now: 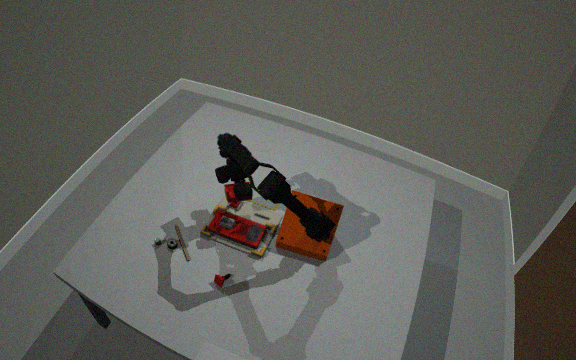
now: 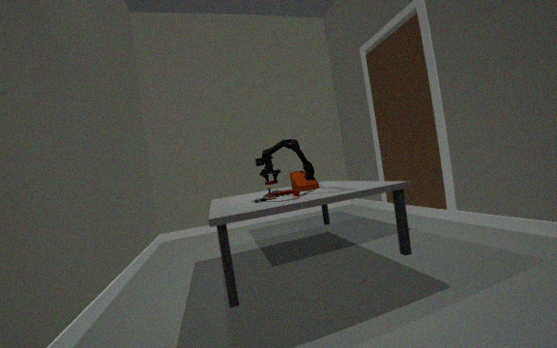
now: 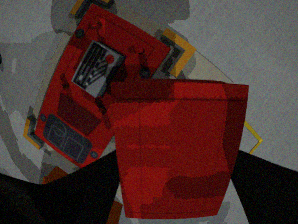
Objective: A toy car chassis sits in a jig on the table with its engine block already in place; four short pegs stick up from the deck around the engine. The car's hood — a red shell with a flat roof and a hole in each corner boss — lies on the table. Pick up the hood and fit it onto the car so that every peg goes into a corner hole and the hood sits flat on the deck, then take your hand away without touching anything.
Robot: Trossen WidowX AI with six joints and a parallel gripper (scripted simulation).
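The grey engine block is 10 cm to the left of my gripper tip, 8 cm below it and 1 cm ahead of it. The rest, counted from my gripper tip: dark wheel (26 cm to the left, 18 cm ahead, 10 cm below); then wooden stick (23 cm to the left, 15 cm ahead, 10 cm below); then red hood (1 cm above).
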